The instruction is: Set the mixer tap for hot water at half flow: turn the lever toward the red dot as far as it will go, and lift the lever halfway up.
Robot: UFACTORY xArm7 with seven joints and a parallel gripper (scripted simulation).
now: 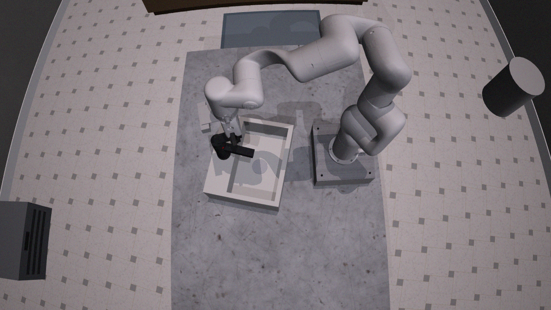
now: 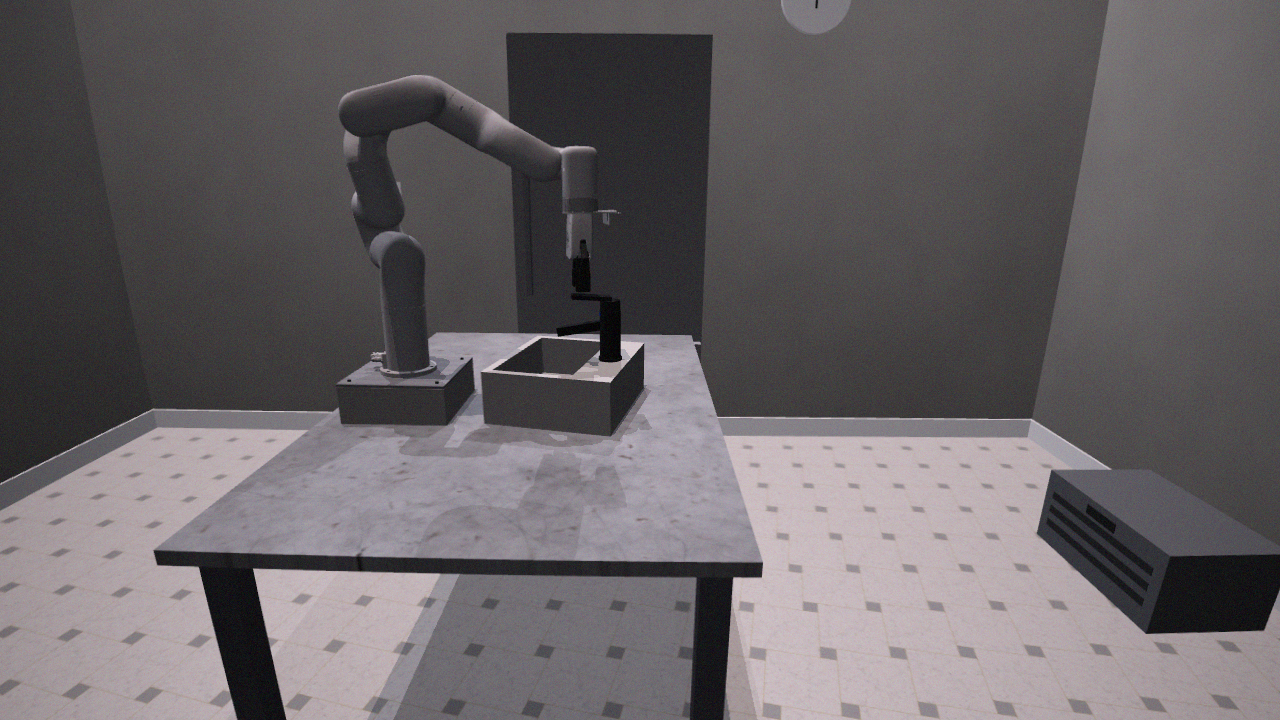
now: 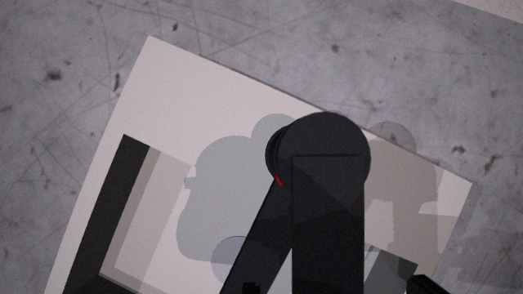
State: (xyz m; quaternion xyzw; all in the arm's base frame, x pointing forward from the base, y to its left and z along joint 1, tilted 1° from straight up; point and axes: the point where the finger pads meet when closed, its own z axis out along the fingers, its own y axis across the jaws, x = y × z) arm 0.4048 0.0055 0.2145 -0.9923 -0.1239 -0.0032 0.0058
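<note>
Now: the lever 30 mm below my hand, 20 mm ahead of it and 10 mm to the left of it. Also, from my hand: black mixer tap 80 mm below, 40 mm ahead, 10 mm to the left; grey sink block 270 mm below, 50 mm behind, 40 mm to the left.
</note>
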